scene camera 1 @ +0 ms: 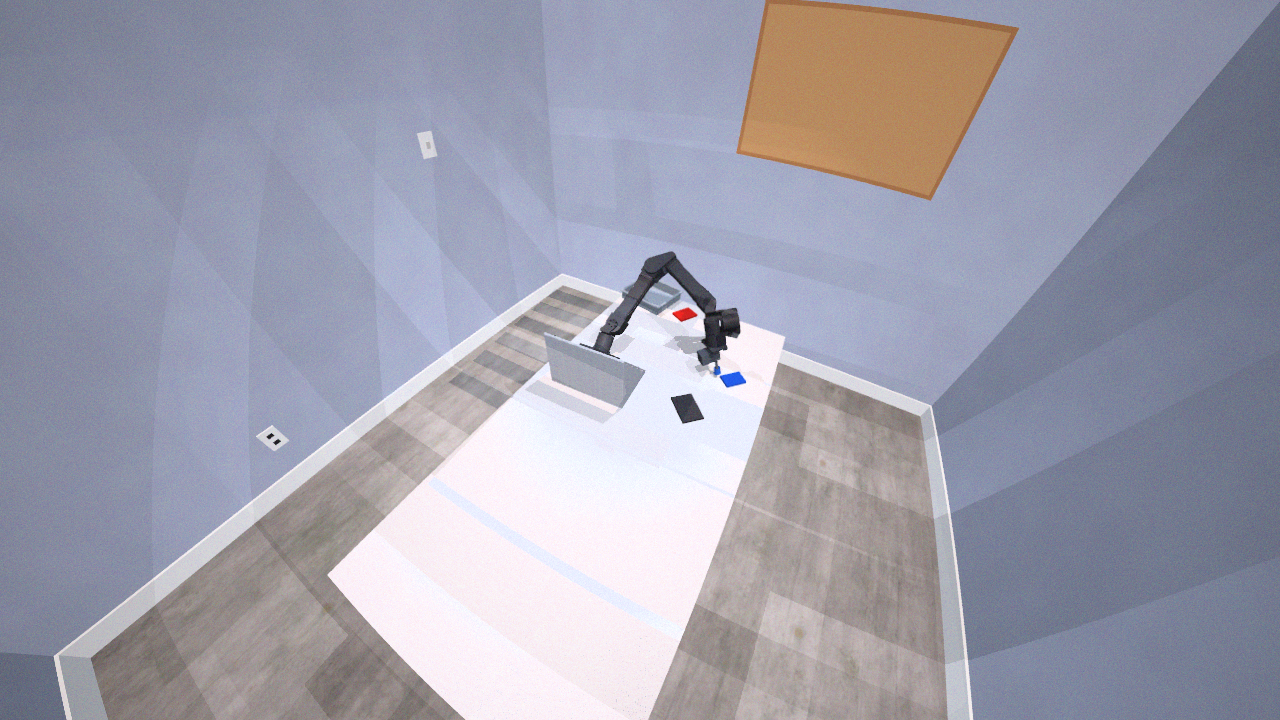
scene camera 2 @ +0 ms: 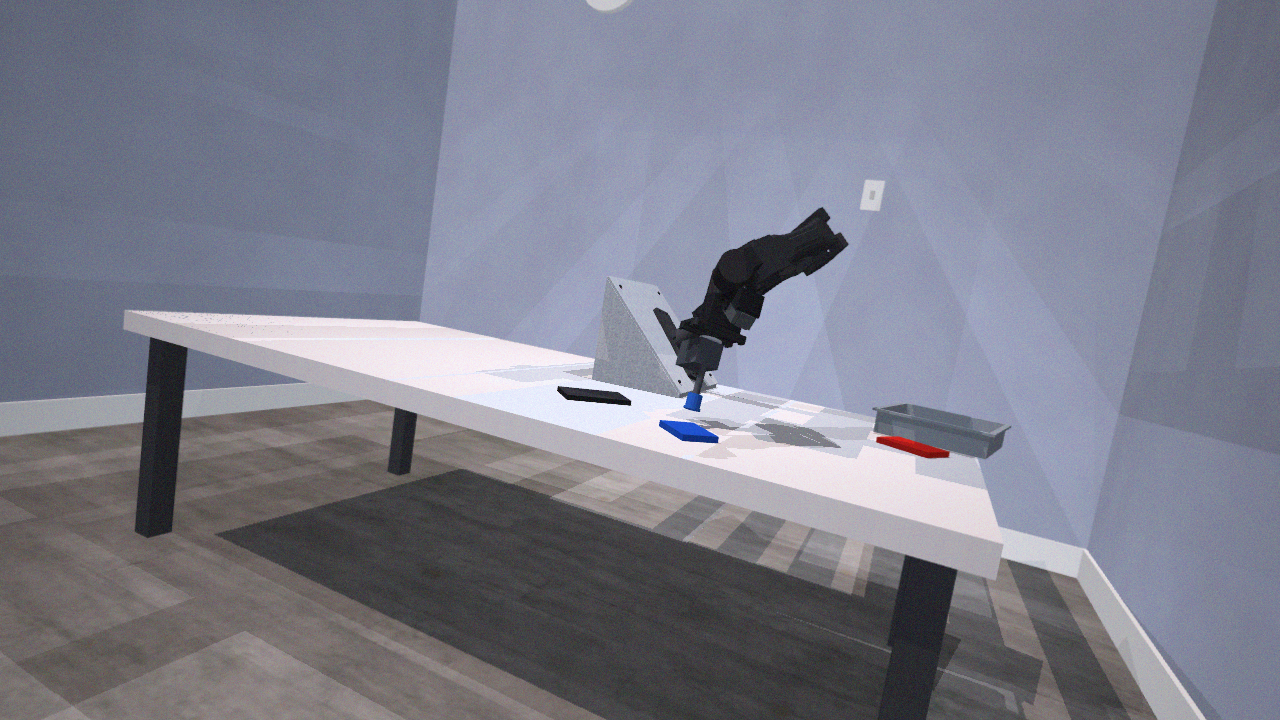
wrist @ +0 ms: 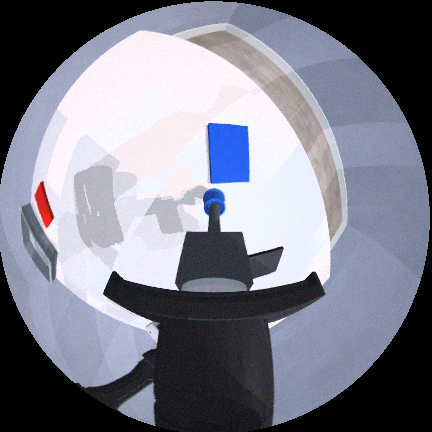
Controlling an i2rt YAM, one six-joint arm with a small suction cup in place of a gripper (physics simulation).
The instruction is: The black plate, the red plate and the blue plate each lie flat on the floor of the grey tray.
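Places are measured from the arm's base along level axes (x down, y back, z left), in centimetres.
Pixels of known places: hand, its tool point: [scene camera 1: 717, 372] [scene camera 2: 691, 409] [wrist: 213, 197]; arm's base, origin of its link: [scene camera 2: 676, 345].
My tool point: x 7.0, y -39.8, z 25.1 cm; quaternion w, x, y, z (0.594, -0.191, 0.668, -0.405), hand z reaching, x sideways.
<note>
For each thing: its top centre in the pictures, then the offset to it from my tool point. Level surfaces: height alone.
- blue plate, centre of its top: [wrist: 230, 152] [scene camera 2: 688, 428] [scene camera 1: 733, 378] dy -6.4, dx +1.9, dz +2.9 cm
- black plate, centre of its top: [scene camera 2: 594, 393] [wrist: 260, 266] [scene camera 1: 687, 407] dy +2.3, dx +1.9, dz -21.5 cm
- red plate, centre of its top: [scene camera 2: 912, 444] [wrist: 41, 206] [scene camera 1: 685, 313] dy +30.9, dx +1.8, dz +31.3 cm
- grey tray, centre of its top: [scene camera 2: 943, 416] [scene camera 1: 652, 290] dy +52.3, dx -2.1, dz +33.8 cm
- white table, height of its surface: dx +2.9 cm
The blue plate [scene camera 1: 733, 379] [scene camera 2: 688, 431] [wrist: 229, 153] lies flat on the table. My gripper, a small blue suction cup [scene camera 1: 716, 370] [scene camera 2: 692, 402] [wrist: 214, 202], is a little above the table beside the blue plate, apart from it and holding nothing. The black plate [scene camera 1: 687, 408] [scene camera 2: 593, 395] [wrist: 268, 262] lies flat on the table, partly hidden behind the arm in the wrist view. The red plate [scene camera 1: 684, 314] [scene camera 2: 912, 446] [wrist: 44, 205] lies flat on the table beside the grey tray [scene camera 1: 663, 308] [scene camera 2: 977, 439] [wrist: 44, 263]. No plate shows in the part of the tray floor seen in scene camera 1.
A grey angled bracket panel [scene camera 1: 590, 373] [scene camera 2: 626, 349] stands upright on the white table [scene camera 1: 554, 501] [scene camera 2: 358, 358] near the arm's base. The tray stands at the table's far end. The table's long edge runs close past the blue plate.
</note>
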